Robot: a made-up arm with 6 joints. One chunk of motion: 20 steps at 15 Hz.
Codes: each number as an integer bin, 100 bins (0 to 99) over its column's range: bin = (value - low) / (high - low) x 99, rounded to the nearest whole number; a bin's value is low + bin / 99 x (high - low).
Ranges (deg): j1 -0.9..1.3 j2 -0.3..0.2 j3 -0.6..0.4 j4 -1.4..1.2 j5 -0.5..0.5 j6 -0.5..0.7
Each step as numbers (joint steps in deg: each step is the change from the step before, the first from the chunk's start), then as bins.
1 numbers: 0.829 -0.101 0.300 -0.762 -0.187 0.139
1 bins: 78 39 89 24 31 53
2 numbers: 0.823 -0.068 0.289 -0.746 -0.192 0.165
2 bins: 78 46 88 25 30 55
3 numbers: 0.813 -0.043 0.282 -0.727 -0.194 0.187
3 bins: 77 51 87 26 30 57
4 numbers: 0.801 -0.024 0.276 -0.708 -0.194 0.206
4 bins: 77 55 87 26 30 58
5 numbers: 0.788 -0.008 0.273 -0.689 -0.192 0.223
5 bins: 76 58 86 27 30 60
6 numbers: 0.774 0.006 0.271 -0.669 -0.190 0.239
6 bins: 75 61 86 28 31 61
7 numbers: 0.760 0.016 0.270 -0.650 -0.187 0.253
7 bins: 75 63 86 29 31 62
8 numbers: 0.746 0.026 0.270 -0.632 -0.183 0.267
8 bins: 74 65 86 29 31 63
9 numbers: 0.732 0.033 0.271 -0.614 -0.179 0.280
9 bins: 73 66 86 30 32 64
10 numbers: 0.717 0.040 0.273 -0.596 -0.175 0.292
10 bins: 73 67 86 31 32 65
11 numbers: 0.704 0.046 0.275 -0.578 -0.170 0.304
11 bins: 72 69 87 31 33 66
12 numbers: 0.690 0.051 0.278 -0.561 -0.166 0.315
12 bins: 72 69 87 32 33 67
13 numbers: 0.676 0.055 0.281 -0.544 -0.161 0.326
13 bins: 71 70 87 33 34 68
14 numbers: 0.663 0.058 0.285 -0.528 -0.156 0.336
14 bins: 70 71 88 33 34 69
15 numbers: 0.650 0.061 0.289 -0.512 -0.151 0.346
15 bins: 70 71 88 34 35 70
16 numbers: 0.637 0.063 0.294 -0.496 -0.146 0.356
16 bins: 69 72 89 34 35 71
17 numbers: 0.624 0.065 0.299 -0.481 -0.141 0.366
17 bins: 69 72 89 35 36 71
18 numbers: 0.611 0.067 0.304 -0.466 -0.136 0.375
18 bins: 68 73 89 36 36 72
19 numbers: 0.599 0.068 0.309 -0.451 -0.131 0.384
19 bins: 67 73 90 36 37 73
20 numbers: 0.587 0.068 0.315 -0.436 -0.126 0.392
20 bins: 67 73 91 37 37 74
